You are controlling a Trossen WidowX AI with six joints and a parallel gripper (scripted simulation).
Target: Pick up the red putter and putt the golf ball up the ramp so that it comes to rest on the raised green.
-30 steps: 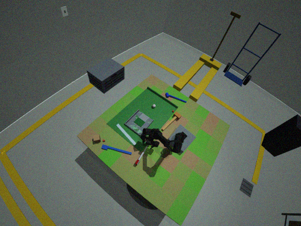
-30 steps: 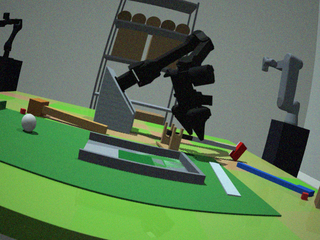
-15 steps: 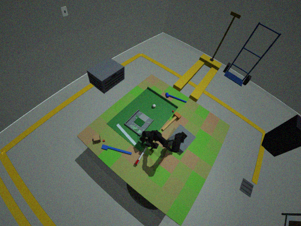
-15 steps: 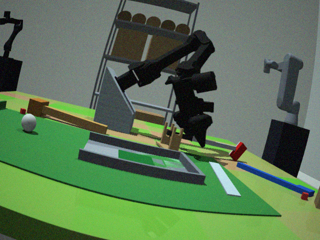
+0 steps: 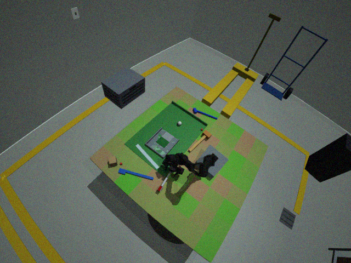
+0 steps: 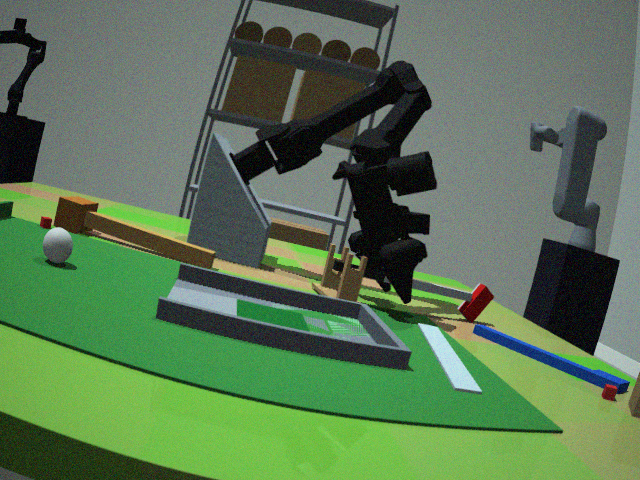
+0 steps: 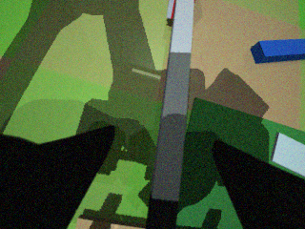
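Right now my gripper tip is 3 cm short of the wooden rack, 9 cm to the left of it and 2 cm below it. Also, from my gripper tip: white strip: 26 cm ahead, 3 cm to the left, 2 cm below; white golf ball: 31 cm ahead, 45 cm to the right; wooden block: 40 cm ahead, 29 cm to the left, 1 cm above.
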